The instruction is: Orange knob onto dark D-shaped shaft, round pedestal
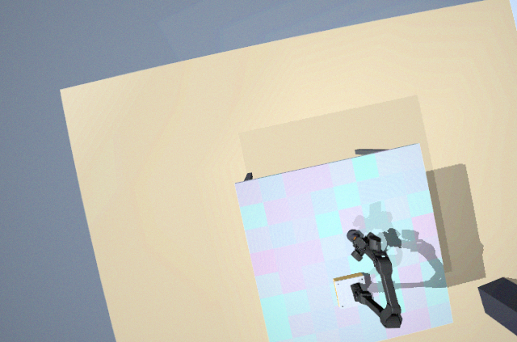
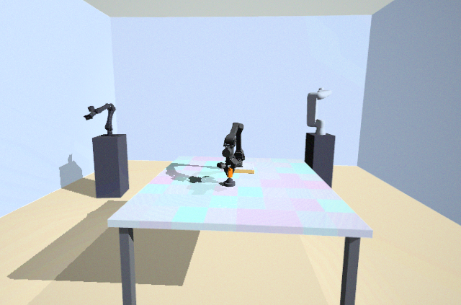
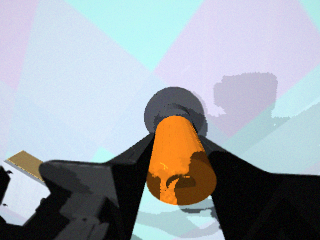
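Now: gripper tip 2 cm below the orange knob. Round my gripper tip: round pedestal (4 cm below).
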